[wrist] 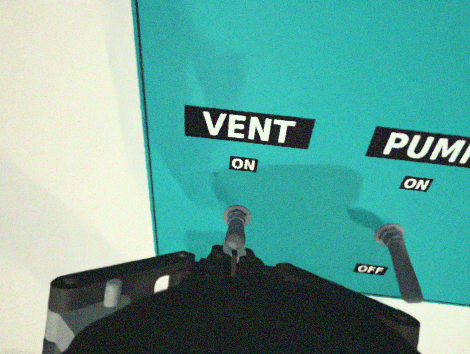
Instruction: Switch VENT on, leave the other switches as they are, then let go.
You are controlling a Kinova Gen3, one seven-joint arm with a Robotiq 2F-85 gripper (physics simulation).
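Frame: origin at the arm's base, x ahead, y right, z down, level; centimetres.
Seen in the pictures: gripper, fingertip midpoint: [231, 253].
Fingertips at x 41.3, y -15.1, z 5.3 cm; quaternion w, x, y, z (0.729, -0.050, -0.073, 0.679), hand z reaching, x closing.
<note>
A point is followed by its place in that frame.
The VENT switch [235, 232] @[x 43.9, y -15.2, z 2.9 cm] is a grey metal lever below its VENT label [250, 127] @[x 50.1, y -15.5, z 5.2 cm] and ON mark [243, 164] @[x 47.6, y -15.5, z 6.0 cm]. Its lever points down in the view and looks shorter than the PUMP lever; its rounded end is right at the fingertips. My gripper [231, 253] @[x 41.3, y -15.1, z 5.3 cm] is shut with nothing between the fingers, its tips at the lever's end, at the bottom centre. Whether they touch is hard to tell. The VENT switch's lower mark is hidden behind the gripper.
The PUMP switch [402, 265] @[x 43.0, y -3.4, z 5.1 cm] stands to the right, its lever pointing down past its OFF mark [370, 269] @[x 40.5, y -2.9, z 8.9 cm], with its ON mark [416, 184] @[x 48.6, y -3.5, z 6.1 cm] above. The teal panel [310, 65] @[x 54.0, y -12.9, z 3.9 cm] has its left edge left of VENT, with a pale surface beyond.
</note>
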